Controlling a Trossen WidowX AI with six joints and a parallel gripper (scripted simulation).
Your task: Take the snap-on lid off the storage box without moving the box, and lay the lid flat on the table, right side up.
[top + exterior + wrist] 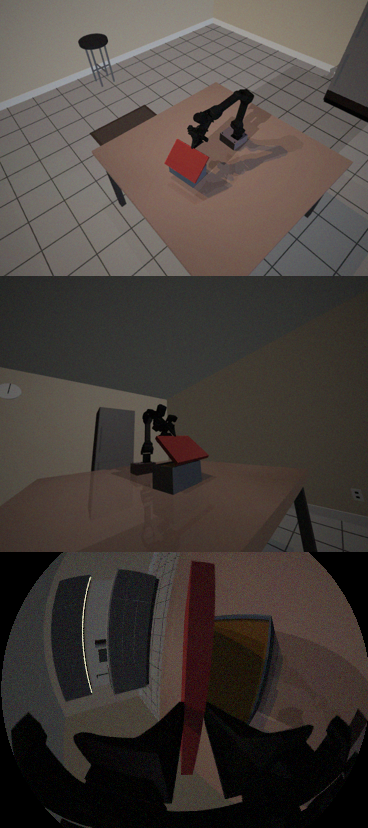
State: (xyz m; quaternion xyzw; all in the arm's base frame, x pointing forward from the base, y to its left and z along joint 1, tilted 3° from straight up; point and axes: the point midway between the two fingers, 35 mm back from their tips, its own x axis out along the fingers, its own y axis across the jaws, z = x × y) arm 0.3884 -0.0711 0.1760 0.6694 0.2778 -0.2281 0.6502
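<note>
The red lid lies 7 cm ahead of my gripper tip and 5 cm below it. Round my gripper tip: storage box (18 cm below, 3 cm ahead, 2 cm to the right).
</note>
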